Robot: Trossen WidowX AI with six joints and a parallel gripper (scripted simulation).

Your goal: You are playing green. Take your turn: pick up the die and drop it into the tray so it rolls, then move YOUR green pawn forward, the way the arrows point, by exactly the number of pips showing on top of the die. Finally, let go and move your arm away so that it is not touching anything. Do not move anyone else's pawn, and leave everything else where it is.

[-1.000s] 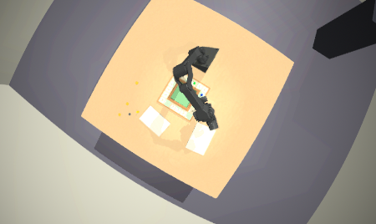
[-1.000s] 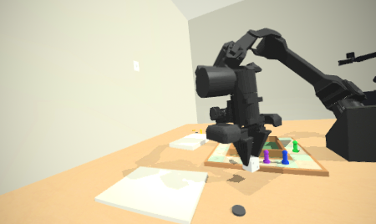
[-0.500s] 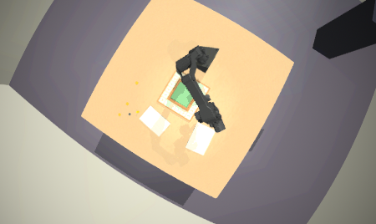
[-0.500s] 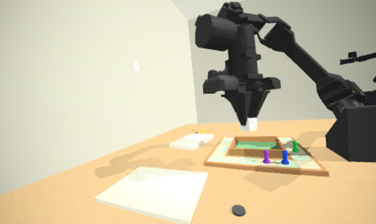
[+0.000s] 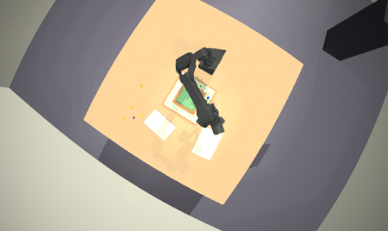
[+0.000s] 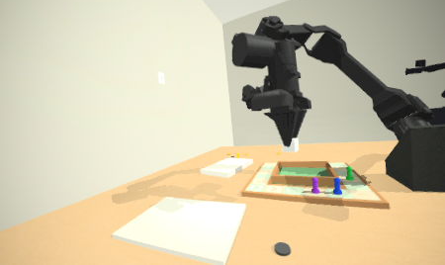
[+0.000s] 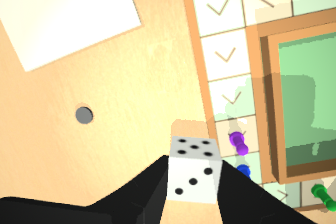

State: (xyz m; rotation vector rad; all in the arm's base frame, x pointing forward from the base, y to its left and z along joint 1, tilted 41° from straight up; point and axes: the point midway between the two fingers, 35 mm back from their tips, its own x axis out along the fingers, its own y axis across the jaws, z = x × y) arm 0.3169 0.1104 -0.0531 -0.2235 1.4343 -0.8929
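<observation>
Right now the green pawn is 15 cm behind my gripper tip, 11 cm to the right of it and 10 cm below it. Round my gripper tip: purple pawn 10 cm below, 5 cm behind, 4 cm to the right; then blue pawn 10 cm below, 9 cm behind, 3 cm to the right; then white die right at my gripper tip.
</observation>
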